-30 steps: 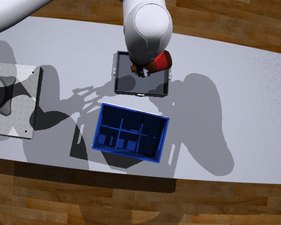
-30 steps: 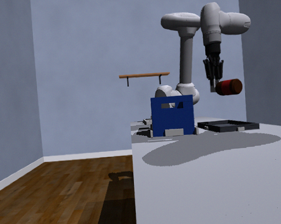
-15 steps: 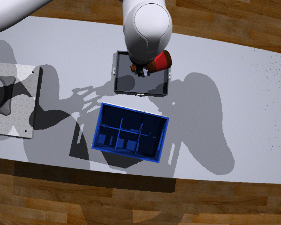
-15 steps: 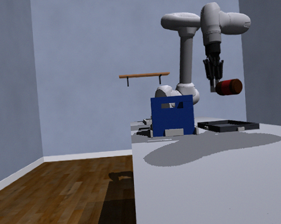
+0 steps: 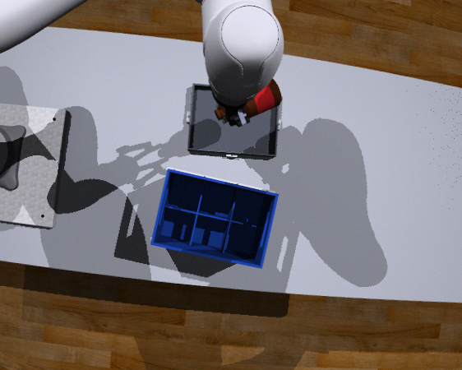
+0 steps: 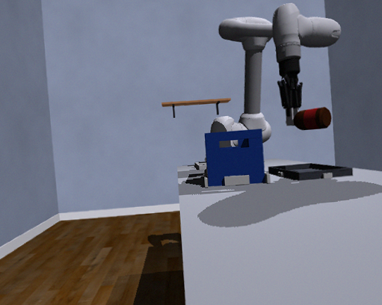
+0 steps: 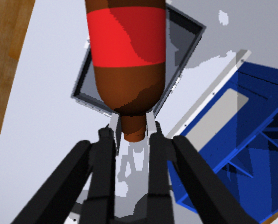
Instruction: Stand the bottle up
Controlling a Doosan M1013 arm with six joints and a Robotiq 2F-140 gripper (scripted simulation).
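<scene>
My gripper is now 50 mm short of the bottle, 30 mm to the right of it and 20 mm above it. From my hand the other things lie so: blue crate 250 mm to the right, 140 mm below, 10 mm ahead; then dark tray 210 mm below, 40 mm ahead, 20 mm to the left.
</scene>
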